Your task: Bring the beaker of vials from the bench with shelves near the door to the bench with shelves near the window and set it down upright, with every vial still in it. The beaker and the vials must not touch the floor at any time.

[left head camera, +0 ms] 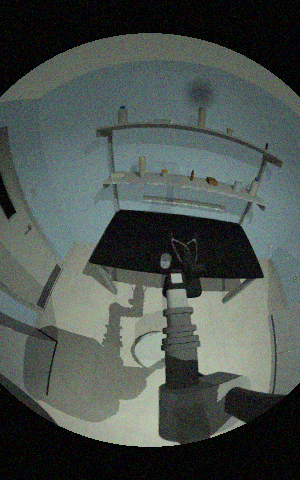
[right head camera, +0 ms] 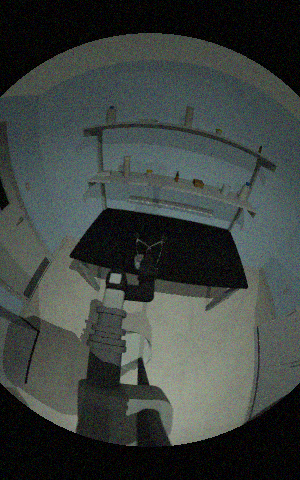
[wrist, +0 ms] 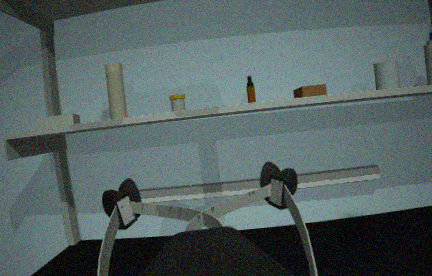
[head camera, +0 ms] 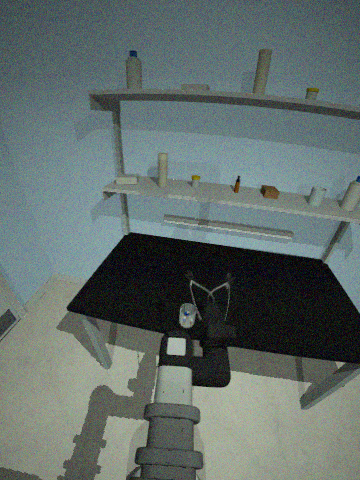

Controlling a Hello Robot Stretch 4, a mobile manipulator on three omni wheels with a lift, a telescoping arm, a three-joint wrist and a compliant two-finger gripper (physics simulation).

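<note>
The beaker (head camera: pixel 187 316) (left head camera: pixel 165 260) (right head camera: pixel 138 260) is a small clear cup. It stands upright near the front edge of the black-topped bench (head camera: pixel 125 280) (left head camera: pixel 125 235) (right head camera: pixel 200 250) (wrist: pixel 370 245). Something blue and pale shows inside it in the head view; single vials are too small to tell apart. My gripper (head camera: pixel 209 276) (left head camera: pixel 184 235) (right head camera: pixel 150 236) (wrist: pixel 200 186) is open with nothing between its fingertips. It reaches over the bench, fingertips pointing to the back wall. In the head view the beaker is just left of the gripper's body, nearer me than the fingertips. The beaker does not show in the wrist view.
A lower shelf (head camera: pixel 220 198) (wrist: pixel 150 120) above the bench holds a tall cylinder (head camera: pixel 162 170) (wrist: pixel 116 91), a yellow-lidded jar (head camera: pixel 195 181) (wrist: pixel 177 102), an amber bottle (head camera: pixel 237 185) (wrist: pixel 251 90) and a brown box (head camera: pixel 270 192) (wrist: pixel 310 91). An upper shelf (head camera: pixel 220 99) holds bottles. A door (left head camera: pixel 30 235) stands at left.
</note>
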